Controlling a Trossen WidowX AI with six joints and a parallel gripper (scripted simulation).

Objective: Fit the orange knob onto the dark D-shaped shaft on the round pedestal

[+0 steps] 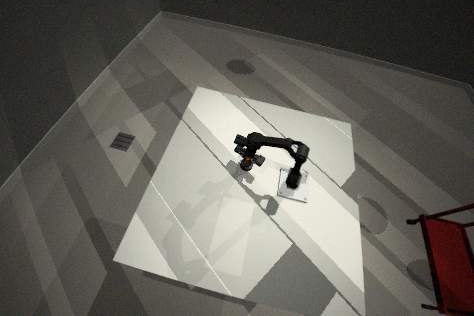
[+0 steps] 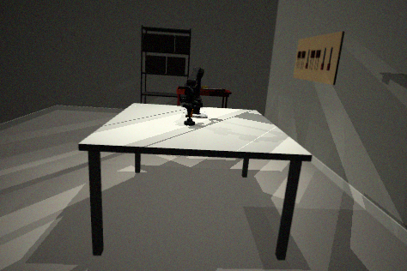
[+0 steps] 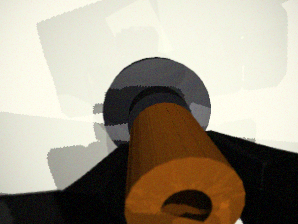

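The orange knob is 20 mm above my gripper tip. The rest, counted from my gripper tip: dark round pedestal (40 mm below).
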